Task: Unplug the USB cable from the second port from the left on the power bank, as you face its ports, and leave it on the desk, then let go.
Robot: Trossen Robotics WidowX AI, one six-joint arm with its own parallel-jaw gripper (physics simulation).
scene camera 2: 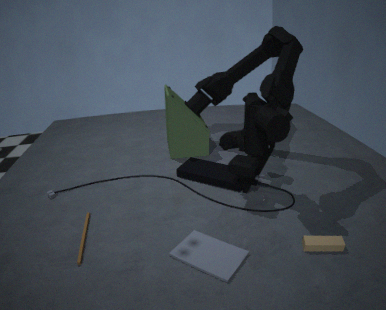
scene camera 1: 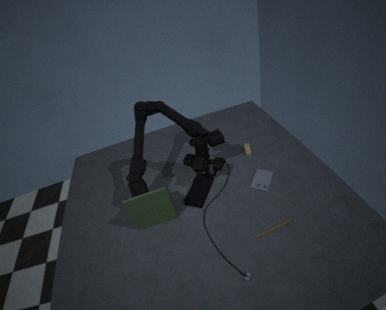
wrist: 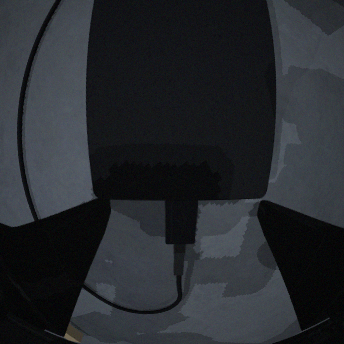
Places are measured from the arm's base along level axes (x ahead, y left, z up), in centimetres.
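Pixels of known places: gripper, fingertip midpoint: (scene camera 2: 251, 183) (scene camera 1: 206, 174) (wrist: 186, 207); arm's base, link origin: (scene camera 2: 191, 109) (scene camera 1: 140, 195).
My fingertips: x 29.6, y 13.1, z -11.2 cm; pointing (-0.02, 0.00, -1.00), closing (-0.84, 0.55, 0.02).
Note:
Ahead of a thing's pixels: the offset from my fingertips to its top centre. "spot": to the spot under its first point. Level surfaces: height alone.
The black power bank @(dx -5.1, dy -9.0, dz +1.9 cm) (scene camera 1: 199, 191) (scene camera 2: 207, 172) (wrist: 181, 90) lies flat on the desk. In the wrist view, the USB plug @(dx +1.0, dy +0.8, dz +1.2 cm) (wrist: 180, 222) sits against the middle of its port end; the ports themselves are hidden. The thin black cable (scene camera 1: 205, 220) (scene camera 2: 220, 204) (wrist: 21, 125) loops from the plug and runs along the desk to a small pale connector @(spot: dx +2.0, dy -51.9, dz +0.3 cm) (scene camera 1: 247, 276) (scene camera 2: 51, 194). My gripper (wrist: 186, 207) is open and empty, low over the port end, with one finger on each side of the plug and apart from it. In both scene views the arm partly hides the port end.
A green wedge-shaped block (scene camera 1: 151, 209) (scene camera 2: 187, 135) stands near the arm's base. A white card with two dark spots @(dx +23.5, dy -13.2, dz +0.3 cm) (scene camera 1: 262, 179) (scene camera 2: 210, 254), an orange stick @(dx +17.8, dy -38.0, dz +0.3 cm) (scene camera 1: 274, 228) (scene camera 2: 84, 239) and a tan block @(dx +25.1, dy +8.7, dz +1.3 cm) (scene camera 1: 248, 149) (scene camera 2: 324, 244) lie on the desk @(dz -0.3 cm) (scene camera 1: 125, 270) (scene camera 2: 135, 285).

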